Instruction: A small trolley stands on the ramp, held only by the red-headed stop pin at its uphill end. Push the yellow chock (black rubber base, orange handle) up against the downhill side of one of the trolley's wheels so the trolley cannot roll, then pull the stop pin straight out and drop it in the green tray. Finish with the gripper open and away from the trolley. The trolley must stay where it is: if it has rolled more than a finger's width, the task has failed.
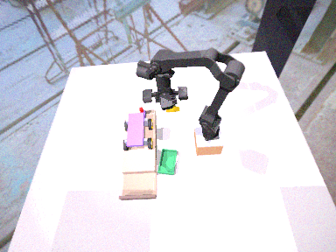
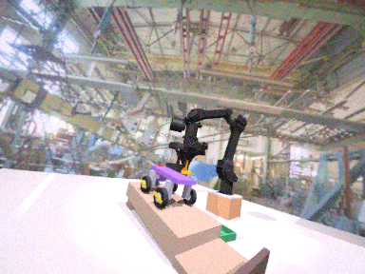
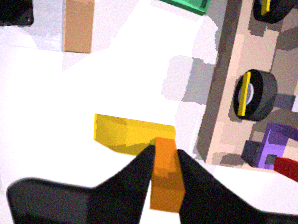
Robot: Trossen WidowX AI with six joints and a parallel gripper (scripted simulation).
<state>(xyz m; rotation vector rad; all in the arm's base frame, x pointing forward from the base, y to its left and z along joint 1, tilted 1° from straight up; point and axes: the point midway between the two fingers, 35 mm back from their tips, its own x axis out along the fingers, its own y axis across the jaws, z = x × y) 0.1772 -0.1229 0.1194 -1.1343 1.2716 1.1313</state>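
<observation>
Right now my gripper tip is 150 mm short of the purple trolley, 70 mm to the right of it and 60 mm above it. Also, from my gripper tip: yellow chock: 20 mm behind, 10 mm below; brown ramp: 150 mm ahead, 130 mm below, 80 mm to the left; red-headed stop pin: 120 mm ahead, 40 mm below, 30 mm to the right.
</observation>
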